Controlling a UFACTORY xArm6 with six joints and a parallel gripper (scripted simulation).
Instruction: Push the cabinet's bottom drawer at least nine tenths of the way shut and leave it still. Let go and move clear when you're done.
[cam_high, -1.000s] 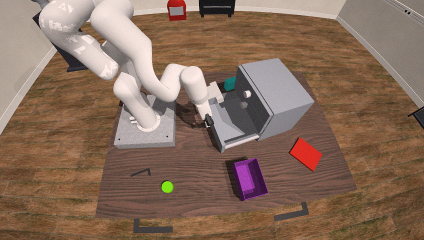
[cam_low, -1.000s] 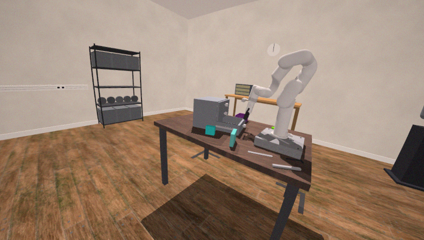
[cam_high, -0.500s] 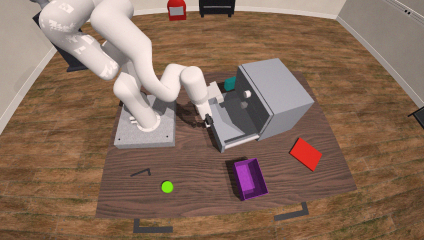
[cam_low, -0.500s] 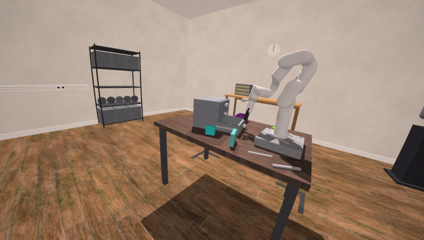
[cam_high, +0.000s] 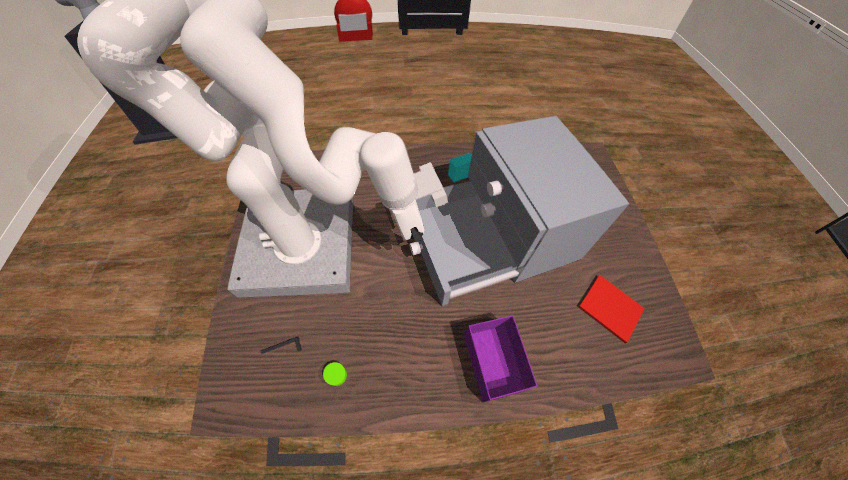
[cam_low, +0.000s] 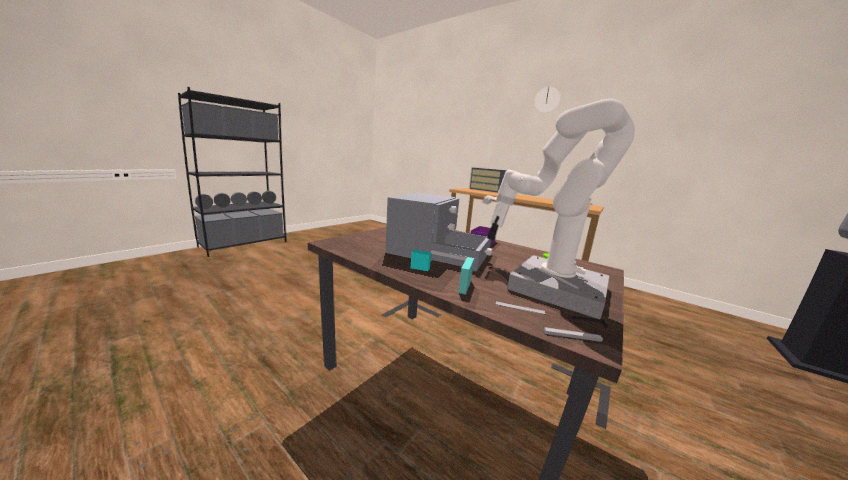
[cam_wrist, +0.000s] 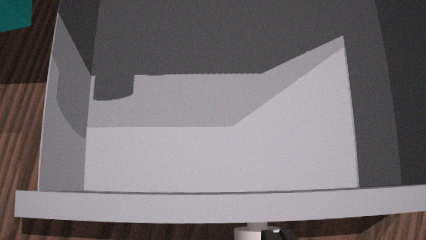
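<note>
Right now my hand is 13 cm short of the bottom drawer, 3 cm to the right of it and 10 cm above it. Also, from my hand: purple bin (16 cm ahead, 29 cm to the right, 11 cm below); teal cube (17 cm ahead, 28 cm to the left, 9 cm below); red flat block (50 cm ahead, 20 cm to the right, 12 cm below).
</note>
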